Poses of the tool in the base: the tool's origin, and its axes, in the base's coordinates. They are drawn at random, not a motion.
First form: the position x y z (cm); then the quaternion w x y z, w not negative.
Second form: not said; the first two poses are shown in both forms.
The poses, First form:
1: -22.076 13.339 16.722 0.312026 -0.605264 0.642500 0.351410
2: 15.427 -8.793 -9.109 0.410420 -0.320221 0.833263 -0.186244
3: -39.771 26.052 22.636 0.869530 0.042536 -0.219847 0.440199
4: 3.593 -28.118 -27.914 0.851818 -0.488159 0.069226 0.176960
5: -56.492 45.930 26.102 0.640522 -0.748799 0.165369 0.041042
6: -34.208 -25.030 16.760 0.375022 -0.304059 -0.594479 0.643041
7: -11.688 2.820 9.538 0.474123 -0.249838 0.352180 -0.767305
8: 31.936 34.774 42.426 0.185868 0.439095 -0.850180 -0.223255
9: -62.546 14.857 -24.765 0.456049 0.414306 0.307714 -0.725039
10: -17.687 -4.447 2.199 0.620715 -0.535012 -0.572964 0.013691
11: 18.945 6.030 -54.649 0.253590 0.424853 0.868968 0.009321
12: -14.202 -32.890 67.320 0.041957 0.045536 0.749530 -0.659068
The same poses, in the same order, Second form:
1: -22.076 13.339 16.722 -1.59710 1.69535 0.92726
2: 15.427 -8.793 -9.109 -0.80618 2.09780 -0.46888
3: -39.771 26.052 22.636 0.08898 -0.45987 0.92080
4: 3.593 -28.118 -27.914 -1.02759 0.14572 0.37251
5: -56.492 45.930 26.102 -1.70759 0.37711 0.09359
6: -34.208 -25.030 16.760 -0.77826 -1.52160 1.64590
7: -11.688 2.820 9.538 -0.61112 0.86145 -1.87688
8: 31.936 34.774 42.426 1.23683 -2.39476 -0.62886
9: -62.546 14.857 -24.765 1.02162 0.75878 -1.78784
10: -17.687 -4.447 2.199 -1.22985 -1.31709 0.03147
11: 18.945 6.030 -54.649 1.15460 2.36155 0.02533
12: -14.202 -32.890 67.320 0.13936 2.29382 -2.01698
